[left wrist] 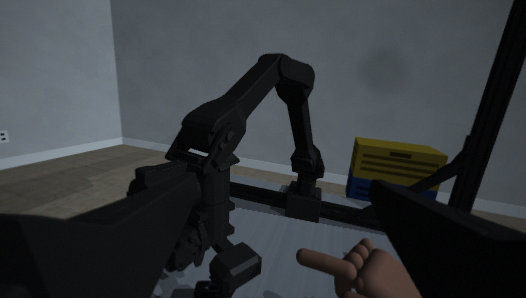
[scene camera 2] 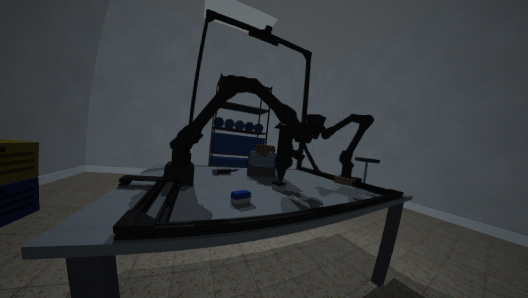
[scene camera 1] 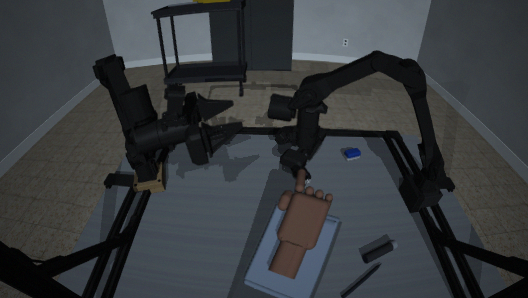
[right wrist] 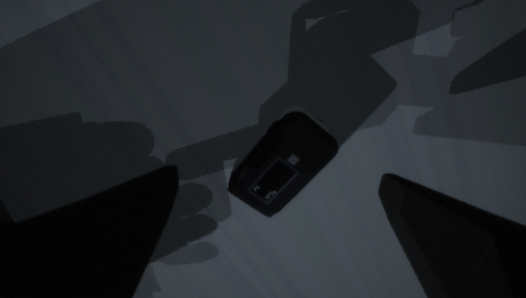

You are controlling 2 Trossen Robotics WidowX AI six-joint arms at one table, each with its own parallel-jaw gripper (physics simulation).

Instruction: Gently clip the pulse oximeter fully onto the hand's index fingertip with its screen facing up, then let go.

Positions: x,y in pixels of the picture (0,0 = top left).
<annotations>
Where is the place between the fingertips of my right gripper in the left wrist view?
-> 210,282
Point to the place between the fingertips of my left gripper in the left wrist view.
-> At 283,184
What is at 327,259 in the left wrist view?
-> An index finger.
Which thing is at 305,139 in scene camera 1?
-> My right gripper.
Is my left gripper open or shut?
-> Open.
</annotations>
